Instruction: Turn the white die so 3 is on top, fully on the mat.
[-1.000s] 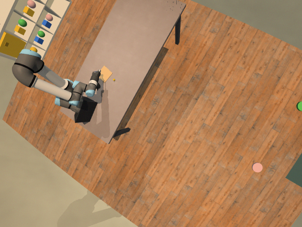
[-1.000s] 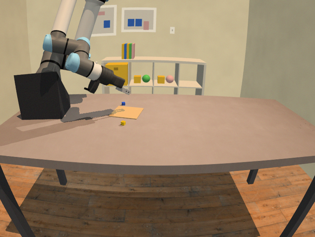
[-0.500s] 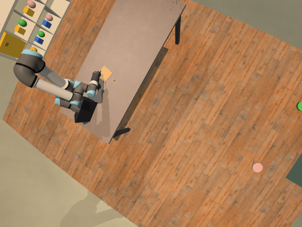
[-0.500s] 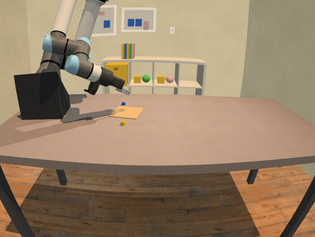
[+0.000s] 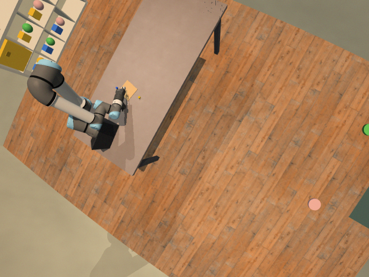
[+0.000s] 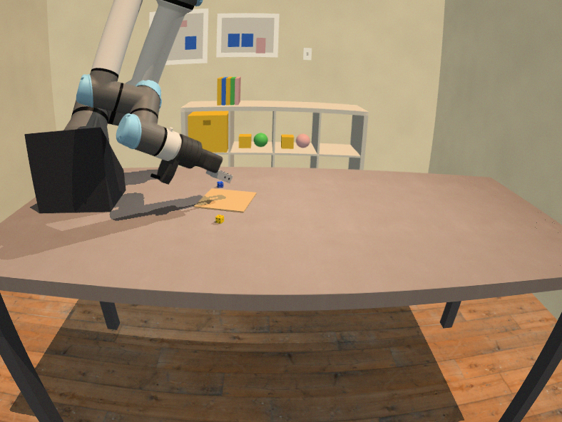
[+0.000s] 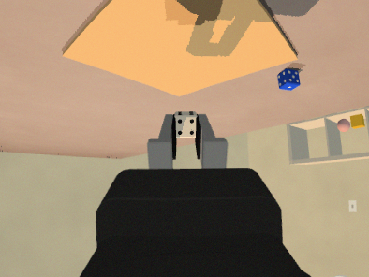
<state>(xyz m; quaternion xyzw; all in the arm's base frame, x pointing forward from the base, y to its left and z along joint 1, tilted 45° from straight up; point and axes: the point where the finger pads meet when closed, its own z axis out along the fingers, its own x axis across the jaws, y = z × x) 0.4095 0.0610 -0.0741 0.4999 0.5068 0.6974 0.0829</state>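
Now: the mat 70 mm below my hand and 10 mm ahead of it. Round my hand: yellow die 140 mm to the right, 60 mm below, 10 mm behind; white die 10 mm below, 10 mm ahead; blue die 110 mm to the left, 60 mm below, 10 mm behind.
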